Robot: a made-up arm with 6 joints.
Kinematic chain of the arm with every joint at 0, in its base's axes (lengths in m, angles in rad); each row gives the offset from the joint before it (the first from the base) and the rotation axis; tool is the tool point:
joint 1: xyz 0 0 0.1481 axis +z
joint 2: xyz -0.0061 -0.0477 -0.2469 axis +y
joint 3: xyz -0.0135 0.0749 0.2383 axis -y
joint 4: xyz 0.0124 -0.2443 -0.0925 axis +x
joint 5: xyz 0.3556 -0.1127 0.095 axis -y
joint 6: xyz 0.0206 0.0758 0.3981 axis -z
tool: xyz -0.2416 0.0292 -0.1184
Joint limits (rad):
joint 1: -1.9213..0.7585
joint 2: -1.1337..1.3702
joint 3: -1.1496..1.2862
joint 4: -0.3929..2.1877
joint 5: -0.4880..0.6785
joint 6: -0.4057..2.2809
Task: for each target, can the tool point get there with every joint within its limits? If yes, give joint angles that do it. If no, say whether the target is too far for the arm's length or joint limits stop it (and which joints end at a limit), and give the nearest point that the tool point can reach.
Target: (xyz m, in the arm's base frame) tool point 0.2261 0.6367 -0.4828
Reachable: no: joint limits stop it (at a limit: joint 1, joint 2, joint 4) | nearest point 0.3405 0.4646 -0.4411 | short by 0.211 m
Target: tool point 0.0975 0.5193 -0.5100
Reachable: no: joint limits stop it (at a limit: joint 1, joint 2, joint 4) | nearest point 0.2250 0.3678 -0.4829 | short by 0.200 m
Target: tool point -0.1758 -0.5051 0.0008
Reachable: yes | joints -1.2519 1.0789 -0.1008 0.7895 0.4364 0.6455
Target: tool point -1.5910 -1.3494 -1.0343
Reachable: no: too far | nearest point -0.7202 -0.6109 -0.4093 | short by 1.302 m
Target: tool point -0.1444 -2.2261 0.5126
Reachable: no: too far | nearest point -0.0639 -0.9848 0.1727 | short by 1.290 m
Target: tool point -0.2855 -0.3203 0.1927
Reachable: yes | joints -0.8108 -0.2019 -0.5512 1.1353 0.4292 0.3744
